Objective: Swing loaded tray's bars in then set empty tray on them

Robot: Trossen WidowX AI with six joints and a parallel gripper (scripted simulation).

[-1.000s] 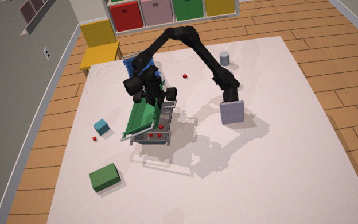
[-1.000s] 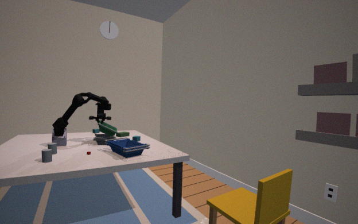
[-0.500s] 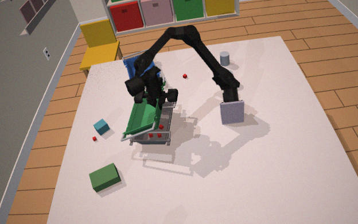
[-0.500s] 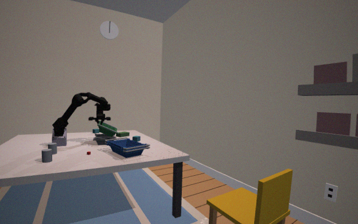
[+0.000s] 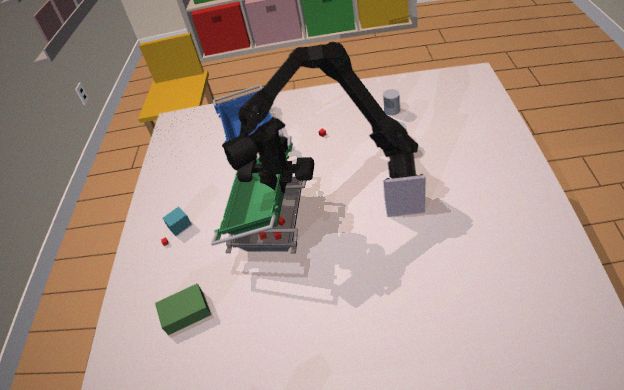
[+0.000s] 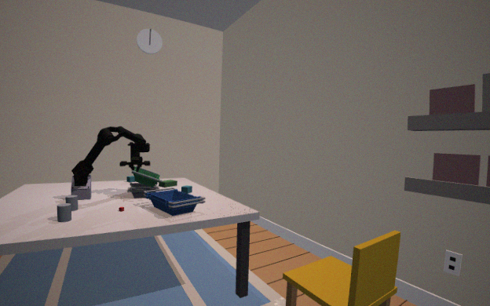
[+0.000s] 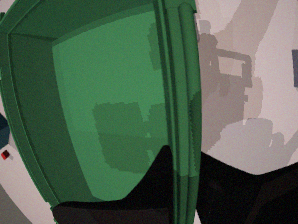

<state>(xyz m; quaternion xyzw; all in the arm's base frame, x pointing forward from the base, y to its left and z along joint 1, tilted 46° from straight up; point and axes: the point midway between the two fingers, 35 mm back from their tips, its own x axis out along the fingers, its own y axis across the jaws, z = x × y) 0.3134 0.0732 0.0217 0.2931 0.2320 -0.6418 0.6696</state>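
Now: the green tray 7 cm ahead of my gripper tip and 1 cm above it. Round my gripper tip: green block (28 cm to the left, 25 cm ahead, 10 cm below).
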